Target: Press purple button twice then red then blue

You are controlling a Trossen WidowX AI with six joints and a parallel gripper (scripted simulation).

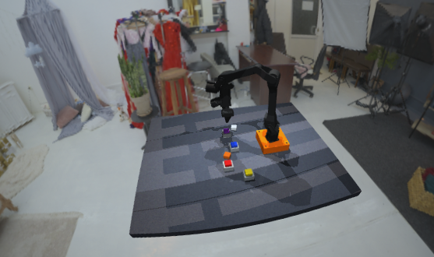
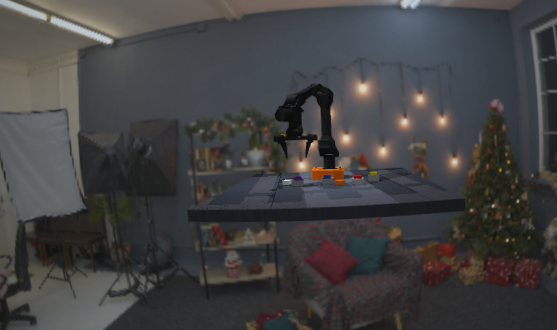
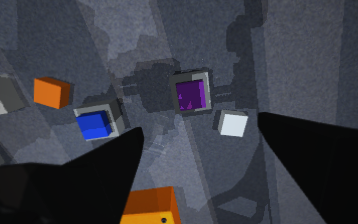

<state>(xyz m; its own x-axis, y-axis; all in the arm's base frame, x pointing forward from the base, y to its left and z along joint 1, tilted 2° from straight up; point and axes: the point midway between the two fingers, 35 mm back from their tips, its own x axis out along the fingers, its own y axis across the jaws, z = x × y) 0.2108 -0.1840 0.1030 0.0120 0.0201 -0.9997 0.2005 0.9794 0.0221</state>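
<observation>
My gripper tip is 9 cm above the purple button. Also, from my gripper tip: orange block (18 cm to the left, 11 cm below, 6 cm ahead); then blue button (13 cm to the left, 9 cm below); then white block (11 cm below, 7 cm behind, 4 cm to the right).
</observation>
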